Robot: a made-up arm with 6 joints.
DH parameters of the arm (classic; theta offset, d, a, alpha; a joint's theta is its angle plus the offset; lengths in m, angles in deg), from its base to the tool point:
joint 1: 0 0.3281 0 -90
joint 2: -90 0 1.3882 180
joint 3: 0 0 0 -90
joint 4: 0 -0.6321 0 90
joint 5: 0 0.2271 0 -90
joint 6: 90 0 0 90
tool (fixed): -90 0 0 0
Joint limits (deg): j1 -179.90..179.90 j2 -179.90..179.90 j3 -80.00..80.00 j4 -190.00..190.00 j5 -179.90..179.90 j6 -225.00..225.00
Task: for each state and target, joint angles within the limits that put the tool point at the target. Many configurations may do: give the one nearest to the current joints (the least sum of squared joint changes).
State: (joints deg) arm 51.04 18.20 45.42 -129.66 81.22 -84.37
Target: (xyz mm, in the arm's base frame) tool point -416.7 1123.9 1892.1
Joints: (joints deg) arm 102.02 26.70 69.69 -139.82 81.22 -84.37
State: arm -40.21 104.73 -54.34 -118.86 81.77 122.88
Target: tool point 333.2 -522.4 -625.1
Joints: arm -66.57 118.99 -18.09 -115.56 81.77 122.88
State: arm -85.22 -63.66 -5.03 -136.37 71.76 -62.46
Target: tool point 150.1 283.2 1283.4
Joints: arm -91.20 -42.56 -32.92 -129.39 71.76 -62.46
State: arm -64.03 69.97 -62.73 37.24 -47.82 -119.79
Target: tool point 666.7 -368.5 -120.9
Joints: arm -17.80 99.85 -76.63 49.63 -47.82 -119.79
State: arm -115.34 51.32 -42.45 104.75 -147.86 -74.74
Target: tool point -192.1 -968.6 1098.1
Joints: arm -105.17 23.25 -44.81 107.45 -147.86 -74.74
